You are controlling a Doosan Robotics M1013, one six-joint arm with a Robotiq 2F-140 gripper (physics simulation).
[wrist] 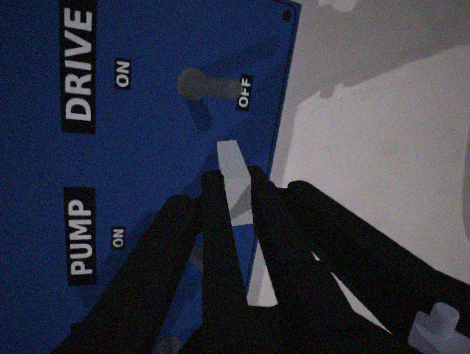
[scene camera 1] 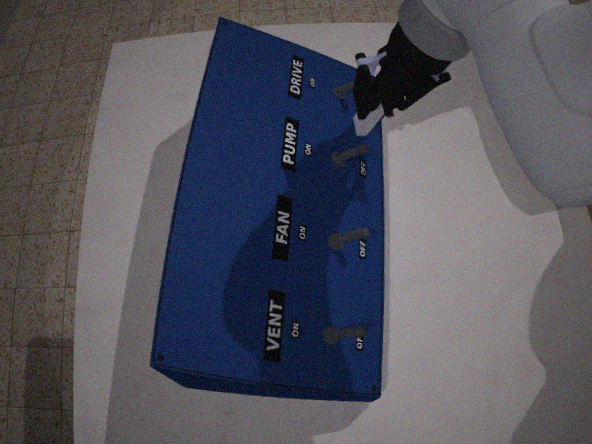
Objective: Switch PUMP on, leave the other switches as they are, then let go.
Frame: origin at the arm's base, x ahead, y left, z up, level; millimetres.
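Where they show: gripper, fingertip midpoint: (wrist: 227,158) (scene camera 1: 359,126).
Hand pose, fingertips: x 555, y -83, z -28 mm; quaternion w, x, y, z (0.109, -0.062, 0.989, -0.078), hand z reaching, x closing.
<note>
After its pixels a point has its place.
The blue switch panel (scene camera 1: 210,150) @[x 752, y 14, z 60 mm] (wrist: 30,160) @[x 676, y -85, z 28 mm] carries levers in a row. The PUMP lever (scene camera 1: 351,154) @[x 576, y -12, z 7 mm] (wrist: 197,257) @[x 568, y -20, z 15 mm] leans to its OFF side; in the wrist view my fingers hide most of it. The DRIVE lever (scene camera 1: 344,91) @[x 575, y -132, z -4 mm] (wrist: 215,86) @[x 559, y -136, z 16 mm], the FAN lever (scene camera 1: 350,237) @[x 587, y 107, z 8 mm] and the VENT lever (scene camera 1: 346,333) @[x 598, y 224, z 10 mm] also lean to OFF. My gripper (scene camera 1: 368,123) @[x 555, y -83, z -28 mm] (wrist: 227,158) @[x 555, y -83, z -28 mm] is shut with nothing between its fingers. Its pale tips are over the panel's OFF-side edge, between the DRIVE and PUMP levers and apart from both. Their exact height is hard to tell.
The panel lies on a white table top (scene camera 1: 450,270) @[x 423, y 112, z -108 mm] (wrist: 390,150) @[x 396, y -88, z -108 mm]. The pale arm (scene camera 1: 530,100) @[x 487, y 137, z 313 mm] reaches in from the upper right and casts a shadow across the panel. The tiled floor (scene camera 1: 40,165) shows at the left and top.
</note>
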